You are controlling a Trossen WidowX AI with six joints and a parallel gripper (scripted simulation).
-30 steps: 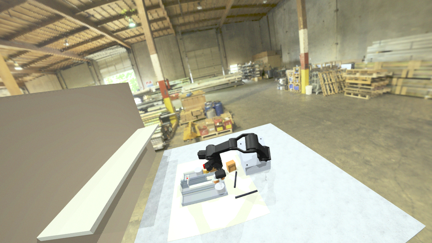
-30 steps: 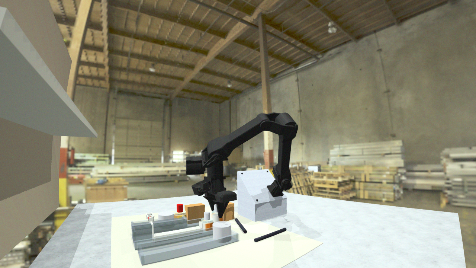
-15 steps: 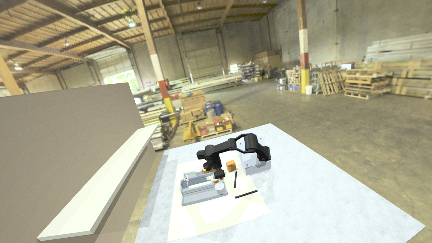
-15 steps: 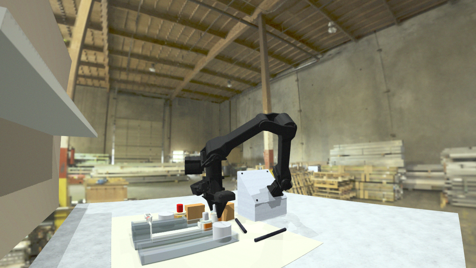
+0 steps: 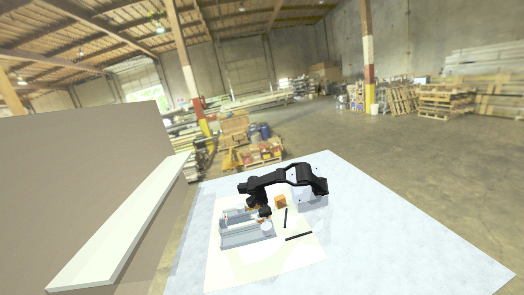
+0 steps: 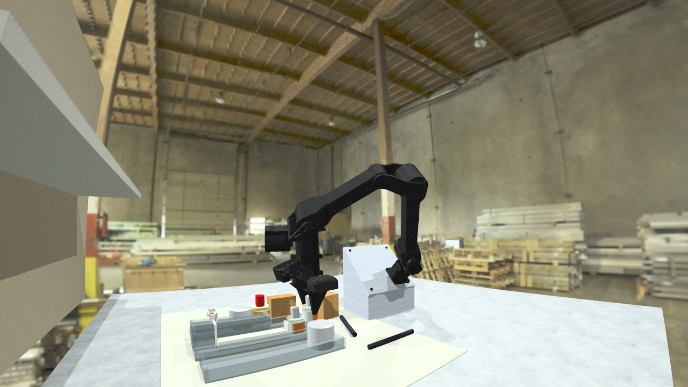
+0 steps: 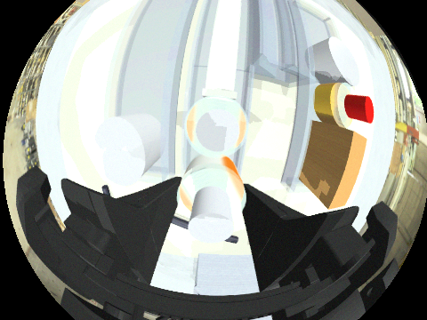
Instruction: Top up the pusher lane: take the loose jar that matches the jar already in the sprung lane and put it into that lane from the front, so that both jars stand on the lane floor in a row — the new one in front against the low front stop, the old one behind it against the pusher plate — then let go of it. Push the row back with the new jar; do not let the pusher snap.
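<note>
My gripper tip is 120 mm to the left of the brown box, 30 mm short of it and 20 mm above it. Round my gripper tip: white pusher plate 150 mm ahead, 20 mm to the right, 10 mm below; grey lane rack 160 mm ahead, 40 mm below, 10 mm to the right.
</note>
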